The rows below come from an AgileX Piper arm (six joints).
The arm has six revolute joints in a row. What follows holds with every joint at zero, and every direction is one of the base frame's. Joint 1 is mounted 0.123 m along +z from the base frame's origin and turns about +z. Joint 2 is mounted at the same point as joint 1 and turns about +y. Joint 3 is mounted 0.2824 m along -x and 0.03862 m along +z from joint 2 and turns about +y. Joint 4 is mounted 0.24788 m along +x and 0.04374 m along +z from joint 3 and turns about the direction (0.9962, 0, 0.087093). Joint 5 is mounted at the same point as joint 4 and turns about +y. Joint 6 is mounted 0.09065 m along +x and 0.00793 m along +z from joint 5 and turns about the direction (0.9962, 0, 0.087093). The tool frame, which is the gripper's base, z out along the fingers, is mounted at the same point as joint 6; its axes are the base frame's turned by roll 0, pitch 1.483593 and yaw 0 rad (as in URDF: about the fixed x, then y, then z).
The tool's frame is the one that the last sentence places.
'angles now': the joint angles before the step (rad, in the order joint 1, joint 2, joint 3, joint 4, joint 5, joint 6). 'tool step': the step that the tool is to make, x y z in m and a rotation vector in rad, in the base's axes. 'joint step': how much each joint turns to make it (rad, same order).
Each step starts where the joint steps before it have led.
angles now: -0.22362, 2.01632, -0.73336, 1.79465, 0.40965, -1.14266
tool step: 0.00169, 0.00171, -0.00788, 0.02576, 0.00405, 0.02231
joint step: -0.00218, 0.03557, -0.01101, 0.00220, 0.03385, -0.01813
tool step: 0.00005, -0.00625, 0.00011, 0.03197, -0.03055, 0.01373
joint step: -0.03441, 0.00903, -0.00207, -0.00006, 0.05762, -0.03610
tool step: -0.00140, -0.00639, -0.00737, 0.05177, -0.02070, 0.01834
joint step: -0.04065, 0.03860, -0.00423, 0.00004, 0.07861, -0.04445
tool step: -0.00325, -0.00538, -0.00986, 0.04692, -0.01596, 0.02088
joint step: -0.03727, 0.04590, -0.00124, 0.00003, 0.07248, -0.05117
